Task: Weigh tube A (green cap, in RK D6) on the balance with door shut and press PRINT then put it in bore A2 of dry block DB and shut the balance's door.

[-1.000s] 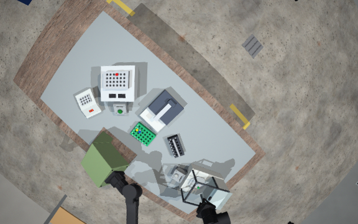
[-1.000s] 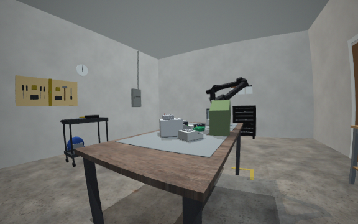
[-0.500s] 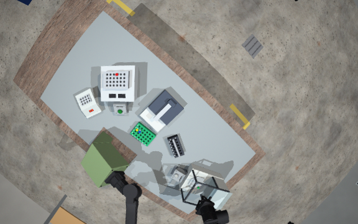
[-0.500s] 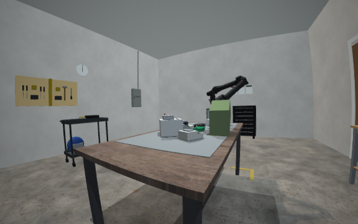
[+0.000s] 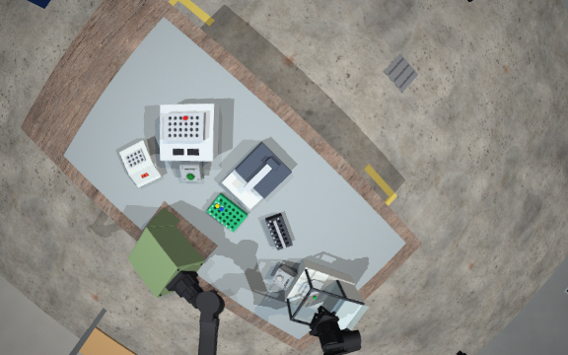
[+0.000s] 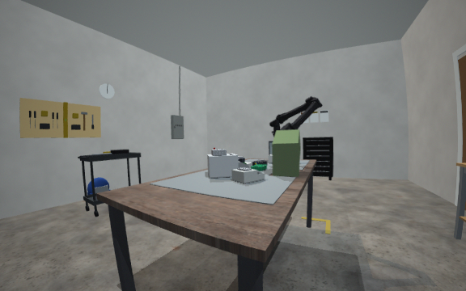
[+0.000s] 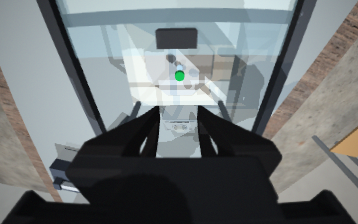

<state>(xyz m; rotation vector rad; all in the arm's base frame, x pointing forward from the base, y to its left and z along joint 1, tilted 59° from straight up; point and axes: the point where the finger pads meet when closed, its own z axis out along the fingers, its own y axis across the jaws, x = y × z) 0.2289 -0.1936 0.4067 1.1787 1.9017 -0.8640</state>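
Now: the green-capped tube 110 mm below my hand. Round my hand: sliding door: 30 mm ahead, 80 mm to the right, 10 mm below; white print key: 50 mm behind, 140 mm to the left, 150 mm below; balance pan: 140 mm below.
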